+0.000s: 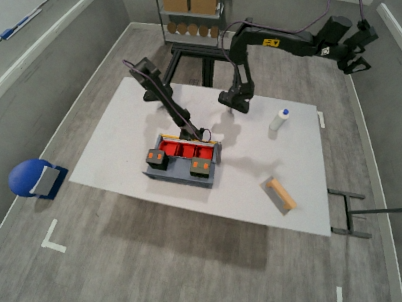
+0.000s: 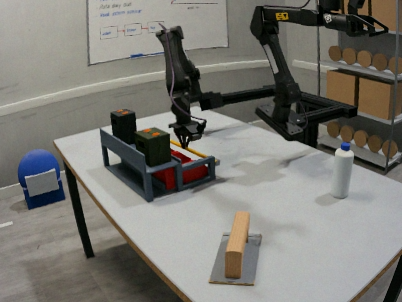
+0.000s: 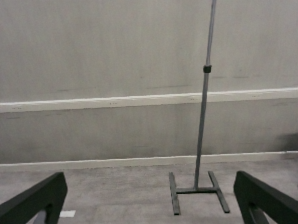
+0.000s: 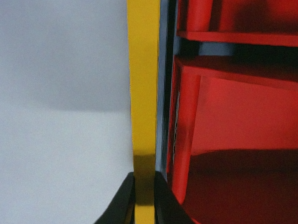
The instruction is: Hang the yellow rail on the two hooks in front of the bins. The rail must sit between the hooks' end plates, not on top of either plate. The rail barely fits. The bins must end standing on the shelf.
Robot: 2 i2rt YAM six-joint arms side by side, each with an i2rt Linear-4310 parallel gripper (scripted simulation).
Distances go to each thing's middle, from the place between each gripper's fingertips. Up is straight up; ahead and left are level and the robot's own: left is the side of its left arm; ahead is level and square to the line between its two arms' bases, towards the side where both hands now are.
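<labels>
My right hand: 130 mm short of blue-grey shelf (image 2: 147, 189). From my right hand, green box (image 2: 154, 143): 110 mm to the left, 210 mm ahead, 80 mm above.
My left gripper (image 1: 367, 59): 390 mm short of green box, 600 mm to the left of it, 420 mm above it. From my left hand, blue-grey shelf: 320 mm ahead, 710 mm to the right, 500 mm below.
</labels>
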